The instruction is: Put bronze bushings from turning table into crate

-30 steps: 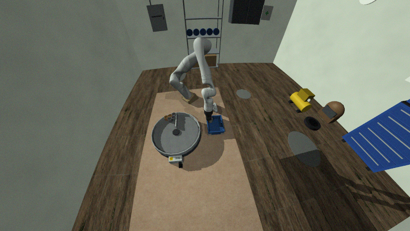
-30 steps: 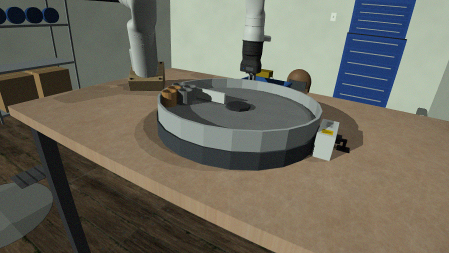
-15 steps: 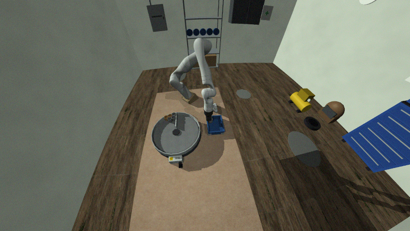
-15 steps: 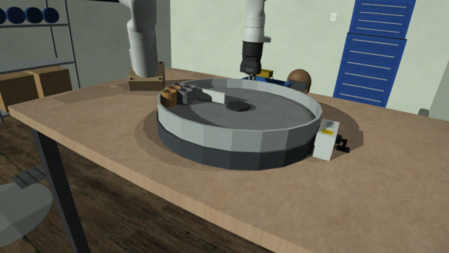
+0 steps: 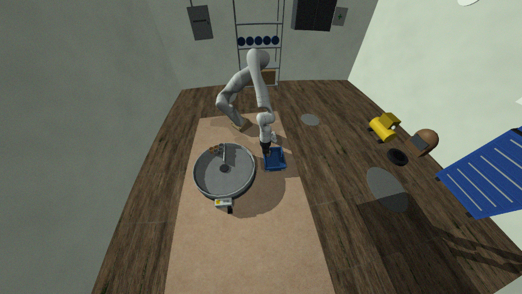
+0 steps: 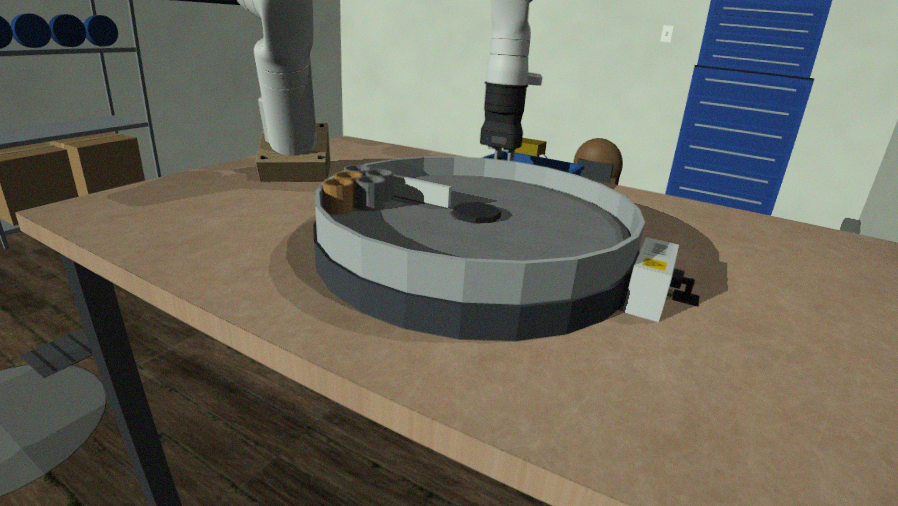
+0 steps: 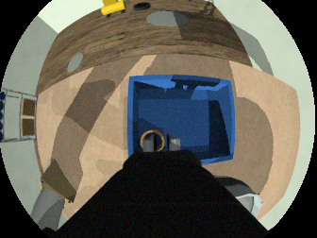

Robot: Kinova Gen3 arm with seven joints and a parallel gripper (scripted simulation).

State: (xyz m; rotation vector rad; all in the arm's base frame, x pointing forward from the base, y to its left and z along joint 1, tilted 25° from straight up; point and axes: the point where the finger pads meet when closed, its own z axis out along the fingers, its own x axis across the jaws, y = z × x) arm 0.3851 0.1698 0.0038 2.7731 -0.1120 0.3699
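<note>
Now: the blue crate 50 mm ahead of my hand, 30 mm to the left of it and 20 mm below it. Round my hand: grey turning table 330 mm to the right, 60 mm ahead, 10 mm above.
</note>
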